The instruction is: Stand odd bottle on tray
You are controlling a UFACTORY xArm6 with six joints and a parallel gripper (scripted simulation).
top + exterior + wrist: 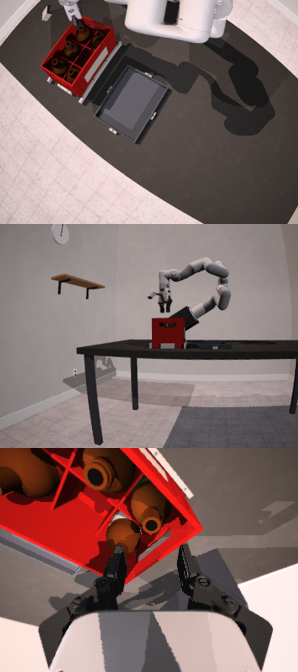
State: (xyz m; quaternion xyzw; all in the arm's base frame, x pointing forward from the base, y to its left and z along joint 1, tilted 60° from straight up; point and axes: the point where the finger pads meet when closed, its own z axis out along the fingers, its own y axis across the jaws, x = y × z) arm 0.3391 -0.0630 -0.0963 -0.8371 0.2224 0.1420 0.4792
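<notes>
Now: hand 150 mm above the red crate, 70 mm short of it and 60 mm to the right of it. The rest, counted from my hand: dark flat tray (350 mm to the left, 230 mm below, 50 mm ahead).
</notes>
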